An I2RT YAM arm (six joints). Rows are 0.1 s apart.
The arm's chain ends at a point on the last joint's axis. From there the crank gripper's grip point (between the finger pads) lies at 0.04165 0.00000 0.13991 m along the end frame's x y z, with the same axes.
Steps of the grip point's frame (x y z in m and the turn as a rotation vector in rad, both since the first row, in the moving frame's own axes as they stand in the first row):
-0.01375 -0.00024 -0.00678 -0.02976 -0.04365 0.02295
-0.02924 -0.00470 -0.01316 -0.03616 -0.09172 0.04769
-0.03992 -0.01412 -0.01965 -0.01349 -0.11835 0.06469
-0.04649 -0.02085 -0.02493 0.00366 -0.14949 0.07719
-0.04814 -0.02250 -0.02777 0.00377 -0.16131 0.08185
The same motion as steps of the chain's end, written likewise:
-0.00755 -0.00531 -0.00839 -0.02976 -0.04365 0.02295
-0.01609 -0.01149 -0.01626 -0.03616 -0.09172 0.04769
-0.02297 -0.01819 -0.02355 -0.01349 -0.11835 0.06469
-0.02511 -0.02272 -0.02957 0.00366 -0.14949 0.07719
-0.02504 -0.02443 -0.03264 0.00377 -0.16131 0.08185

